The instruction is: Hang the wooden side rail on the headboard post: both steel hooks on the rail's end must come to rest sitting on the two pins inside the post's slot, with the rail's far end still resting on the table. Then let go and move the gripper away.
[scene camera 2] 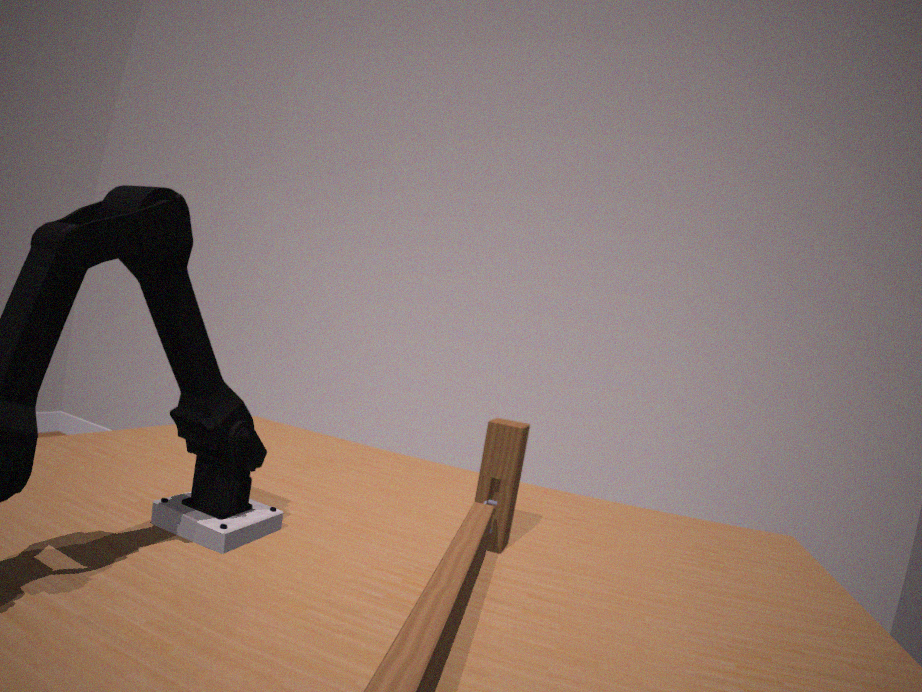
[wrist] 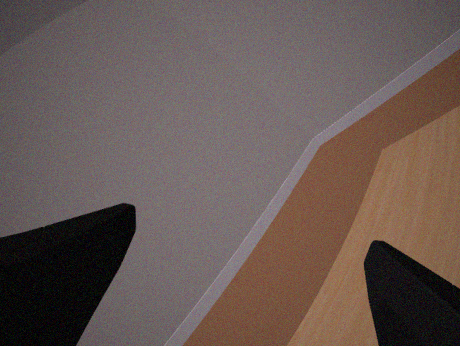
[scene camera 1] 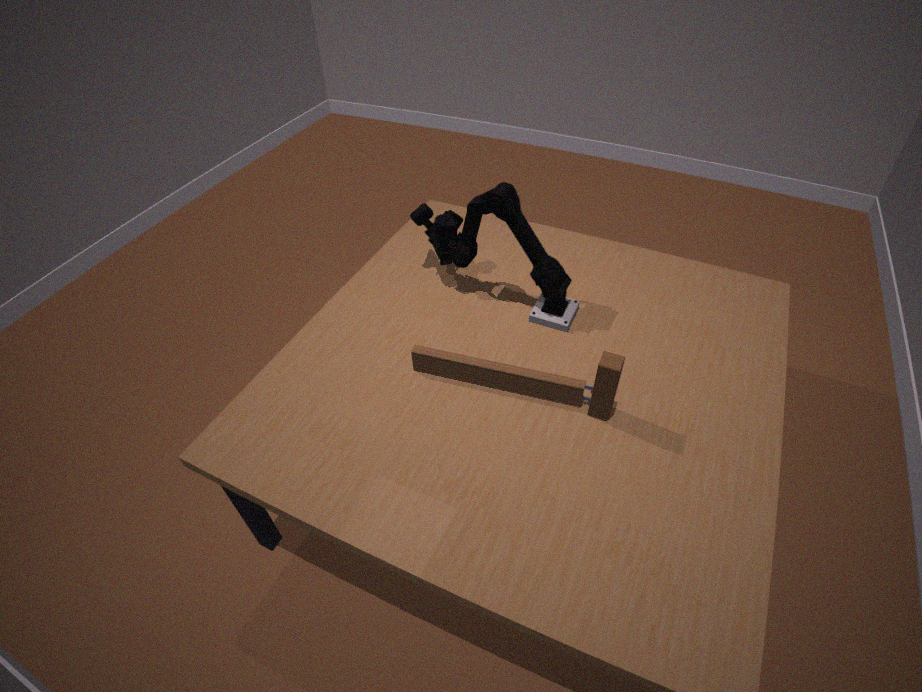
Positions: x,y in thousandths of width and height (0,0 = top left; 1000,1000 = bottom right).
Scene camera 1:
wooden side rail: 609,563
headboard post: 662,530
